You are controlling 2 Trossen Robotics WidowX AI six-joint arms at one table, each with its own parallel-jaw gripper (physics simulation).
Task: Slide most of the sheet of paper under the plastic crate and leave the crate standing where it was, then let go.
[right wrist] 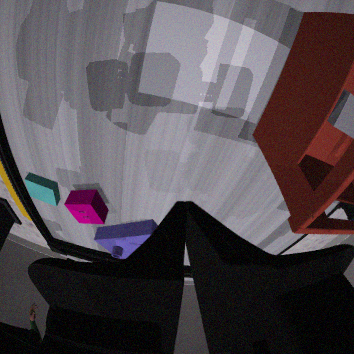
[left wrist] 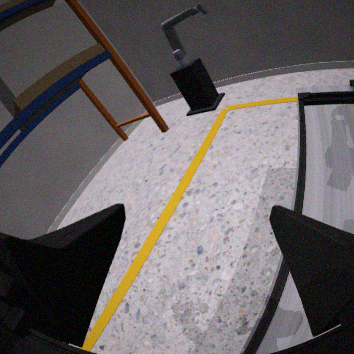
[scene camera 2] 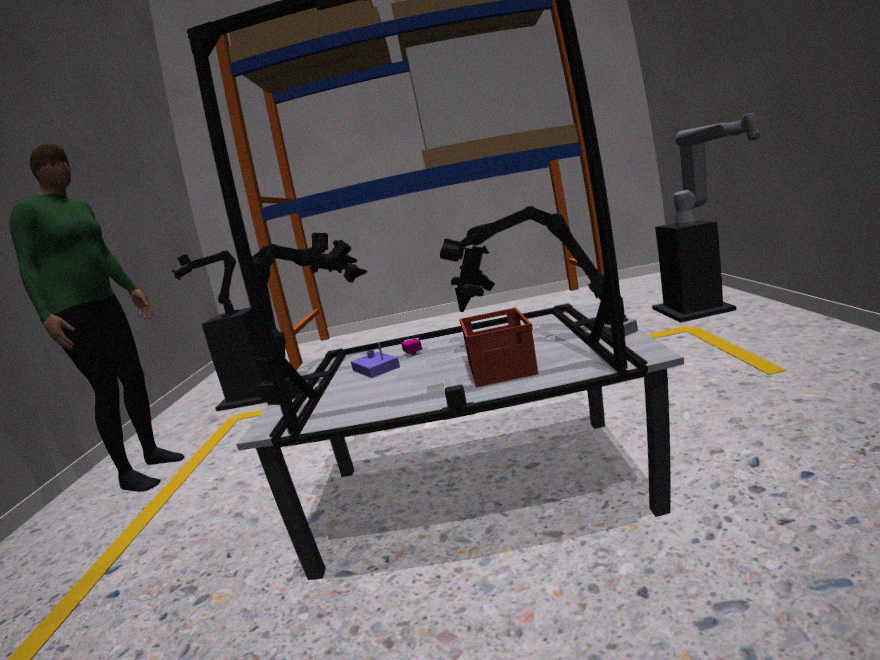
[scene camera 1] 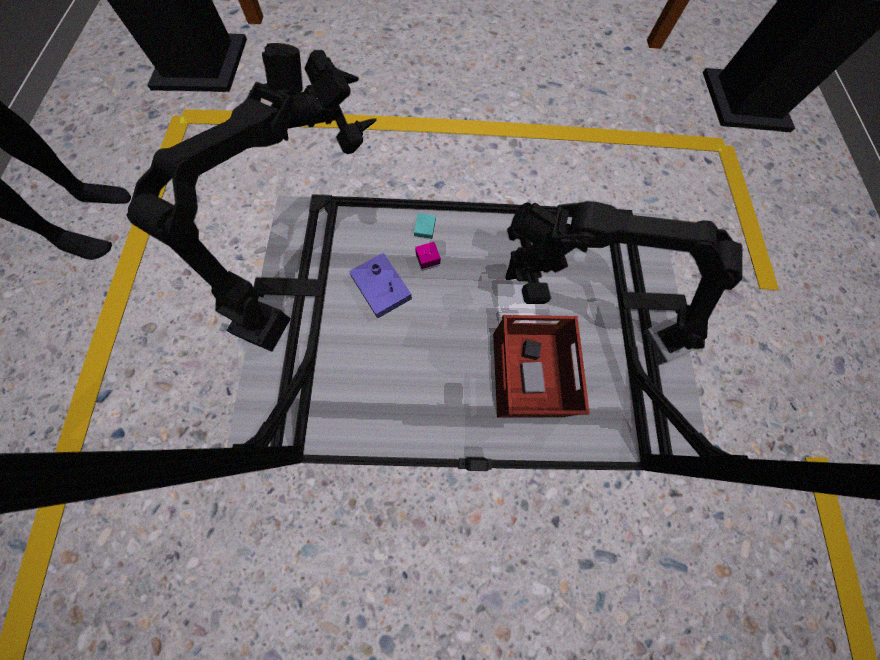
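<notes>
The red plastic crate (scene camera 1: 541,411) (scene camera 2: 503,358) (right wrist: 282,100) stands upright on the table, holding a dark block (scene camera 1: 531,348) and a grey slab (scene camera 1: 532,377) (right wrist: 345,116). The pale sheet of paper (scene camera 1: 508,302) (right wrist: 187,30) lies flat, with a large part showing beyond the crate's far side in scene camera 1. One edge meets the crate's base; how much lies beneath is hidden. My right gripper (scene camera 1: 512,274) (scene camera 2: 462,308) (right wrist: 183,208) is shut and empty, raised above the table near the paper. My left gripper (scene camera 1: 366,99) (scene camera 2: 359,265) (left wrist: 200,213) is open and empty, high beyond the table's far edge.
A purple block with small posts (scene camera 1: 381,292) (scene camera 2: 375,365) (right wrist: 125,232), a magenta cube (scene camera 1: 427,254) (scene camera 2: 411,345) (right wrist: 86,206) and a teal block (scene camera 1: 425,224) (right wrist: 42,189) lie left of the crate in scene camera 1. A black frame (scene camera 1: 426,204) borders the table.
</notes>
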